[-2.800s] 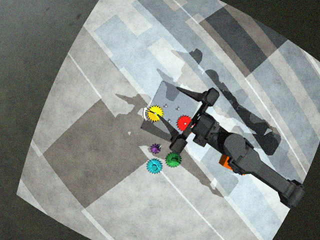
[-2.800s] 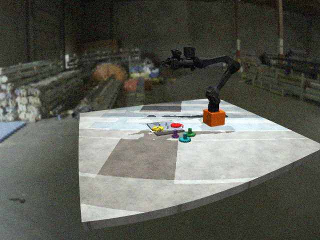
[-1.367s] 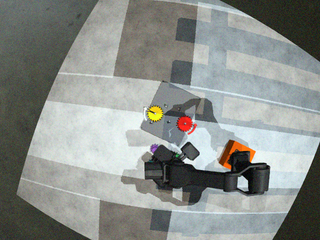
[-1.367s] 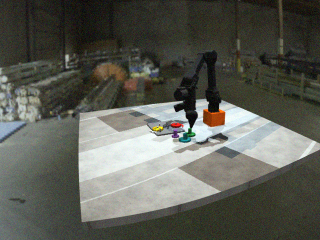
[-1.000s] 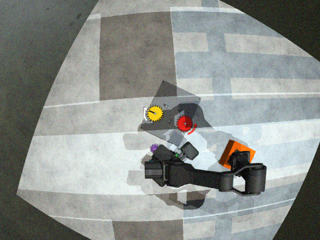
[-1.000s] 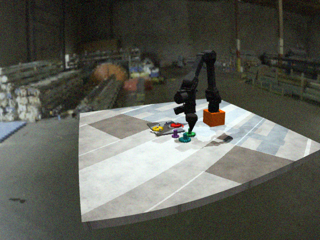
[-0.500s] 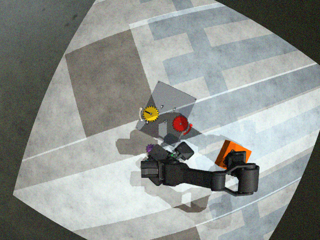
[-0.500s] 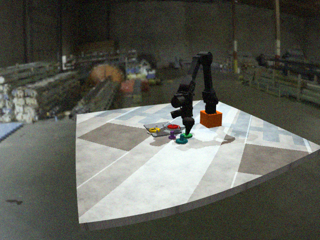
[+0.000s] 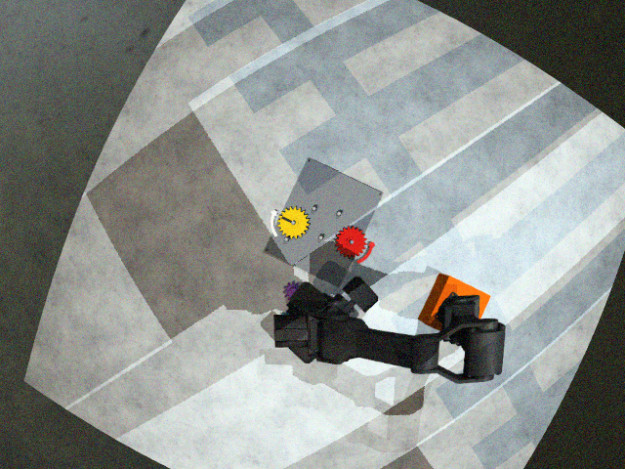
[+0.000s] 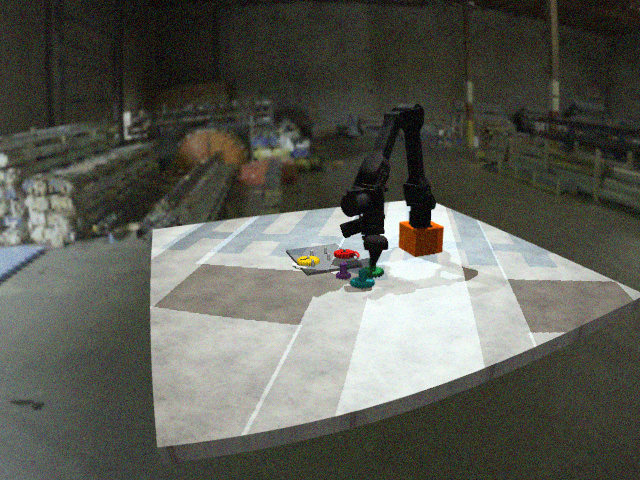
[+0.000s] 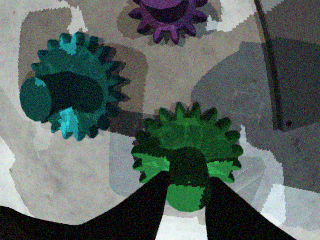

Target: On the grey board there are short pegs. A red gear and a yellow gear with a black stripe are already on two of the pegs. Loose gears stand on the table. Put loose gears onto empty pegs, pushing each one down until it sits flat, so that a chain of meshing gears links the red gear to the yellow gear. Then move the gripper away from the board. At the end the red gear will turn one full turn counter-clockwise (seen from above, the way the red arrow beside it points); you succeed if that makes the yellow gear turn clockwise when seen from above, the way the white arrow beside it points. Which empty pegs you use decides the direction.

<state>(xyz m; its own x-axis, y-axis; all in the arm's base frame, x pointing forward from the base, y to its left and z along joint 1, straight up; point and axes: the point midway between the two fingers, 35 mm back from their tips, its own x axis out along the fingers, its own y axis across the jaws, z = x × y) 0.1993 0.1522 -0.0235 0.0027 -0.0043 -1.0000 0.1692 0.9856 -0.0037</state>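
The purple gear is 90 mm ahead of my gripper tip, 10 mm to the left of it and 10 mm below it. The rest, counted from my gripper tip: red arrow 10 mm ahead, 140 mm to the right, 20 mm below; green gear 10 mm below; teal gear 50 mm ahead, 70 mm to the left, 10 mm below.
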